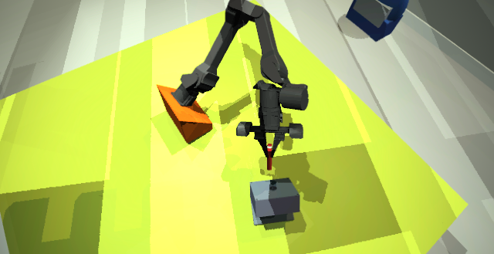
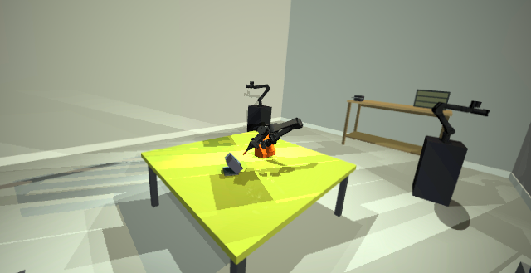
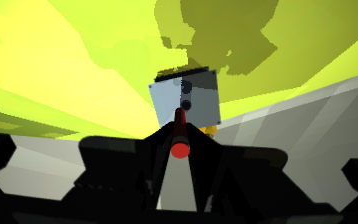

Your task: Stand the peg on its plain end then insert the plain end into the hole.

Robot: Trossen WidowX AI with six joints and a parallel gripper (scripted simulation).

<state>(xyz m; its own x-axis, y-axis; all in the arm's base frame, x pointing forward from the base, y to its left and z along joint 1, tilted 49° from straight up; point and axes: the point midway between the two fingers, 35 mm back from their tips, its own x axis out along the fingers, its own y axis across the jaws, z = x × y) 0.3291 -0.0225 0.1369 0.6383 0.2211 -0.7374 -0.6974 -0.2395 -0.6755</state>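
Now: the grey sloped panel 8 cm below my gripper tip, 8 cm ahead of it and 5 cm to the right of it. Round my gripper tip: red peg 1 cm to the left, 1 cm behind, 1 cm above.
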